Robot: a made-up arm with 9 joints.
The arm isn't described. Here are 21 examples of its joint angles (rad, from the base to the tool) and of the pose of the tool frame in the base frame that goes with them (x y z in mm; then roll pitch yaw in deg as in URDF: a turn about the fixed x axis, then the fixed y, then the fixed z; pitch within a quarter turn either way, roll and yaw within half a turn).
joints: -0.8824 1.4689 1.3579 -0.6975 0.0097 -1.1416 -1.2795 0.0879 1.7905
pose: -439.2 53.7 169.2 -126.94 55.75 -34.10
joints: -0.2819 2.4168 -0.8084 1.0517 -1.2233 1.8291 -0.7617 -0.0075 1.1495
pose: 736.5 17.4 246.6 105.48 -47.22 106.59
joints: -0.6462 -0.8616 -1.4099 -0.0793 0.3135 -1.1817 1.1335 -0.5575 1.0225
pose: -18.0 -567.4 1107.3 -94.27 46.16 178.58
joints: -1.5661 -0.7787 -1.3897 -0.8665 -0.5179 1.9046 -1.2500 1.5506 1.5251
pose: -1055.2 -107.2 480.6 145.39 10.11 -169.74
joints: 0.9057 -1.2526 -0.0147 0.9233 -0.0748 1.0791 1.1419 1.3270 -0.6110
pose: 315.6 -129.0 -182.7 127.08 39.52 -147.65
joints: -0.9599 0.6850 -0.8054 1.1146 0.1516 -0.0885 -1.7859 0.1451 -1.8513
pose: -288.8 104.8 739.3 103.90 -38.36 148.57
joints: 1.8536 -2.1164 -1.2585 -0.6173 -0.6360 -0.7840 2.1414 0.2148 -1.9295
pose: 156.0 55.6 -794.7 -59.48 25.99 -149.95
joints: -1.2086 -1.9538 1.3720 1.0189 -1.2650 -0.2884 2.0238 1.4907 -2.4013
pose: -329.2 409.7 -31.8 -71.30 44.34 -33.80
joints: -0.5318 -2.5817 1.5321 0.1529 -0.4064 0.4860 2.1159 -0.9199 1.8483
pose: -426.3 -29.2 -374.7 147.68 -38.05 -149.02
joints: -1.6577 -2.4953 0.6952 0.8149 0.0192 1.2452 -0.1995 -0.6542 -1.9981
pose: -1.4 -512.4 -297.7 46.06 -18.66 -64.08
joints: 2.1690 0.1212 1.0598 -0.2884 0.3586 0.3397 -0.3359 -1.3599 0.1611
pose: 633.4 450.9 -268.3 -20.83 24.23 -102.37
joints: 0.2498 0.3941 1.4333 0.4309 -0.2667 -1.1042 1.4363 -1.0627 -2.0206
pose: -698.1 -107.9 631.9 -100.18 47.90 -111.27
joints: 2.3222 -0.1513 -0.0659 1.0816 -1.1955 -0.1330 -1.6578 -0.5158 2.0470
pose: 558.7 -626.6 -824.9 -141.61 33.18 -153.15
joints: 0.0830 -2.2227 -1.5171 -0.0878 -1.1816 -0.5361 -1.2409 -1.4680 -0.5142
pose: 481.8 -15.0 25.2 -67.69 -27.00 66.03
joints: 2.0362 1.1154 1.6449 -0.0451 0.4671 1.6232 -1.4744 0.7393 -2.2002
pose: 838.1 -259.0 -82.5 -85.61 -18.70 -39.56
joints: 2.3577 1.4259 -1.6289 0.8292 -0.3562 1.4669 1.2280 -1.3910 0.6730
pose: -589.5 147.0 -798.9 146.28 -29.84 -38.90
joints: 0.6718 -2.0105 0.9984 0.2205 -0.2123 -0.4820 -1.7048 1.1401 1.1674
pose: -13.5 186.2 290.6 94.29 21.12 138.90
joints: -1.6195 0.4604 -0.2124 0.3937 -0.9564 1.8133 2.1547 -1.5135 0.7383
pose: -909.8 369.5 363.1 175.64 33.42 -48.96
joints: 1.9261 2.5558 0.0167 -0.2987 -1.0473 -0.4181 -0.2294 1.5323 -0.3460
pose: 157.1 -286.1 80.3 -22.15 -33.69 -50.06
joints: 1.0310 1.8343 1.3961 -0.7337 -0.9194 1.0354 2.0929 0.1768 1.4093
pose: -94.3 -345.0 409.4 14.03 -10.89 107.07
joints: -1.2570 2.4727 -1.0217 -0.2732 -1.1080 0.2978 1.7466 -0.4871 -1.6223
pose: 82.3 -338.4 788.4 160.37 5.18 -95.37
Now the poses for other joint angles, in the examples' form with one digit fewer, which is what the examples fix.
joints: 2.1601 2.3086 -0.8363 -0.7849 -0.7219 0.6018 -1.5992 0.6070 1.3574
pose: 89 -499 -381 -23.1 0.7 -164.6
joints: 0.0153 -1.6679 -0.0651 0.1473 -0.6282 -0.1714 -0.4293 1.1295 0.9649
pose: 193 318 231 -42.9 20.0 113.4
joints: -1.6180 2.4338 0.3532 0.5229 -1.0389 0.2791 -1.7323 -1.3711 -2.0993
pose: 314 -490 260 115.3 -7.0 -110.9
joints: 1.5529 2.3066 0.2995 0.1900 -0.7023 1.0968 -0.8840 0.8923 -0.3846
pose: 255 -500 13 176.3 -25.2 -72.4
